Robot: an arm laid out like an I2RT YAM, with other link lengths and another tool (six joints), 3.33 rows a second.
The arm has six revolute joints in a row. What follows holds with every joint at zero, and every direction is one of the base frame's.
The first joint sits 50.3 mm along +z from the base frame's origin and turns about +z.
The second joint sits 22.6 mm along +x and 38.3 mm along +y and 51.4 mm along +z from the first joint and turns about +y.
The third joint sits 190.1 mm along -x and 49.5 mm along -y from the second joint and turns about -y.
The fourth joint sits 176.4 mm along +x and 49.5 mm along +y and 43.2 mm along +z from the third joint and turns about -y.
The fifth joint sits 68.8 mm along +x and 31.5 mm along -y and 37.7 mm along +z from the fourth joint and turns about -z.
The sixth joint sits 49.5 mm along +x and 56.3 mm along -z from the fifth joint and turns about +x.
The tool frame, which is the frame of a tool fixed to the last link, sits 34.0 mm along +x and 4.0 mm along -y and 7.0 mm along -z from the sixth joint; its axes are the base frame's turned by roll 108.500, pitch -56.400 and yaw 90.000 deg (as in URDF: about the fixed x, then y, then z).
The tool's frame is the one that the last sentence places.
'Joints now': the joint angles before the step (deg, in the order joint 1, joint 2, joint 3, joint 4, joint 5, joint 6). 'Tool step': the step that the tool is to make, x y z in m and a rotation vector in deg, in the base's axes. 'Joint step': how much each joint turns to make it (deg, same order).
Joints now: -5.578 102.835 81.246 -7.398 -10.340 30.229
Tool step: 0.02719 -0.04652 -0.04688 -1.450 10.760 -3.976
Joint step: -6.270 17.265 15.730 -9.584 -0.137 -3.871
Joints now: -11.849 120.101 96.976 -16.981 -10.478 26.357
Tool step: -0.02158 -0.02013 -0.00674 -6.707 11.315 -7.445
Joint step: -1.256 0.759 4.115 -13.159 10.726 -1.979
